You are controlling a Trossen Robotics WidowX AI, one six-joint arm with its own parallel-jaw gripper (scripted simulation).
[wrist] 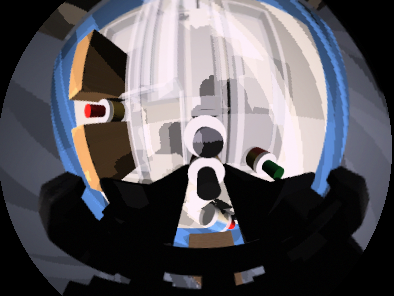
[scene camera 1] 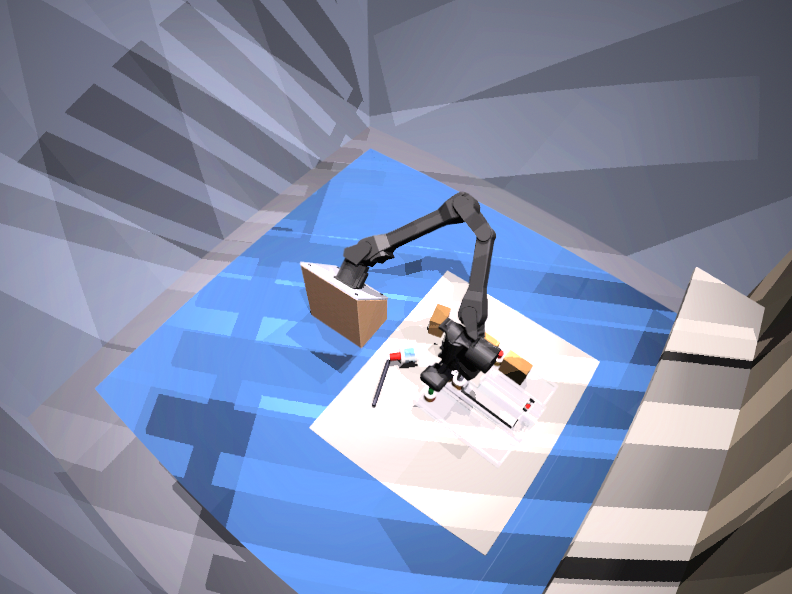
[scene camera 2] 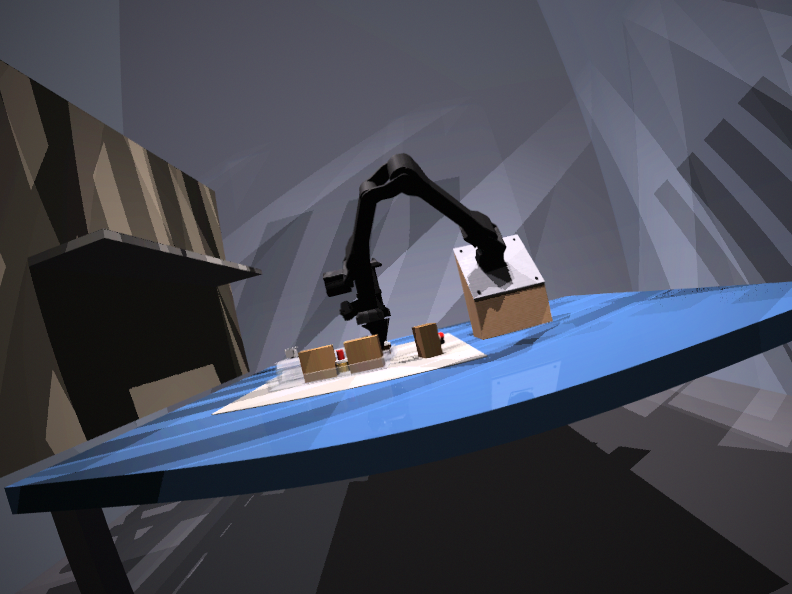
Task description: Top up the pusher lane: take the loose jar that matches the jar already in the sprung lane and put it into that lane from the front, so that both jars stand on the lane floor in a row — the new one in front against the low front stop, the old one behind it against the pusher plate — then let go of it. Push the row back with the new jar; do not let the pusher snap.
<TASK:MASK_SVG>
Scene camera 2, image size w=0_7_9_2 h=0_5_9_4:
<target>gripper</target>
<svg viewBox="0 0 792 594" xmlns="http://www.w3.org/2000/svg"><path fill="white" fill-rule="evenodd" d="M359 289L356 294L357 300L351 303L348 301L340 303L339 314L342 315L344 321L349 321L356 316L357 325L365 324L362 327L369 330L372 336L379 335L383 350L390 318L385 319L385 317L391 316L390 310L383 304L382 291L379 285Z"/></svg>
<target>brown box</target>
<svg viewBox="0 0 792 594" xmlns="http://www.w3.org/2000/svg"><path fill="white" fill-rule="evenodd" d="M436 323L412 327L419 357L427 359L443 354Z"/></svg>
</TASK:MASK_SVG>
